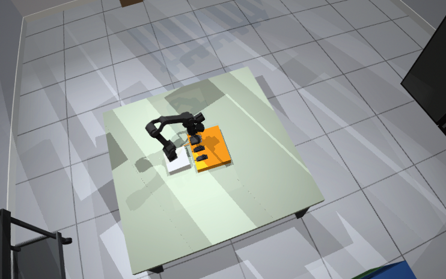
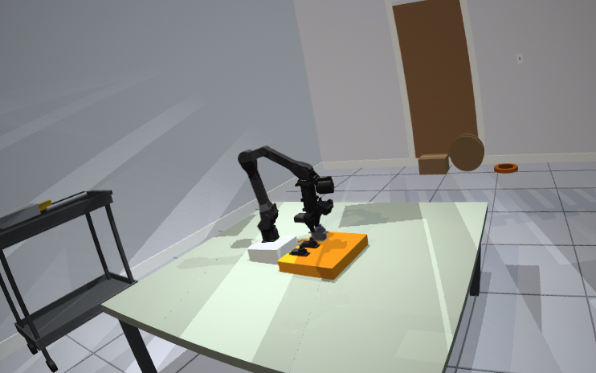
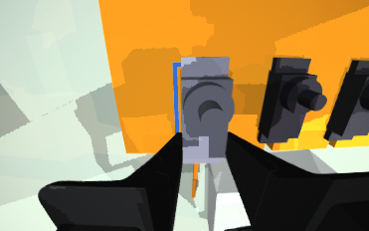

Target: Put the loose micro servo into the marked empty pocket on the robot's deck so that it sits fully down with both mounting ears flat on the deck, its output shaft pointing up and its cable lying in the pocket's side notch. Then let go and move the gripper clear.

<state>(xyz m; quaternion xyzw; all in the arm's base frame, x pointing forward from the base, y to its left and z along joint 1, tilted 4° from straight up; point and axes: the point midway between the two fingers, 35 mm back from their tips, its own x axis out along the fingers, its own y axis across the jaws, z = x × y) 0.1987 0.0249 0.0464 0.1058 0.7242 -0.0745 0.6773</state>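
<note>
My gripper tip is 100 mm to the left of the orange deck, 100 mm short of it and 60 mm above it.
</note>
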